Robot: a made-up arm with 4 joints.
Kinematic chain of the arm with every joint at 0, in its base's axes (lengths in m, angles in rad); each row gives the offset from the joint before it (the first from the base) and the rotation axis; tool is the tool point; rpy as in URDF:
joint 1: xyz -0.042 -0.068 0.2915 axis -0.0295 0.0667 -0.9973
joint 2: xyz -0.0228 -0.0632 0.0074 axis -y
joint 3: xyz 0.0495 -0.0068 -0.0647 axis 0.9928 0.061 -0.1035
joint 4: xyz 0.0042 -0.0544 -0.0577 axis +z
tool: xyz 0.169 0.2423 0.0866 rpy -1.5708 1.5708 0
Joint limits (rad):
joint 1: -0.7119..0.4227
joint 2: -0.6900..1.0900
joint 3: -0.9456..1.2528
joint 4: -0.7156..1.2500
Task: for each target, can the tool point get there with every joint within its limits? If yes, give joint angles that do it. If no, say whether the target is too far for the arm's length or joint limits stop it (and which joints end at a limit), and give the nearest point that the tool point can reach.
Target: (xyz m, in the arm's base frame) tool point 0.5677 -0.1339 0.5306
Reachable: no: too far | nearest point 0.2765 -0.1029 0.4240 | short by 0.312 m
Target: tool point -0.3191 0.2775 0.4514
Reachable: no: joint limits stop it (at a limit: joint 2, joint 4) | nearest point -0.1778 0.1034 0.2992 | short by 0.271 m
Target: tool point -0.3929 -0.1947 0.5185
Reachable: no: joint limits stop it (at a limit: joint 2, joint 3) | nearest point -0.1910 -0.1239 0.4150 | short by 0.238 m
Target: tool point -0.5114 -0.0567 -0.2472
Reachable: no: too far | nearest point -0.2060 -0.0623 0.0774 | short by 0.446 m
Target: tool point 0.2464 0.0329 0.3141
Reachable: yes | joints -0.4268 0.0914 0.3292 -0.5496
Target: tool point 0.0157 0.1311 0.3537
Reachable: yes | joints -0.5504 0.4143 0.0394 0.1616
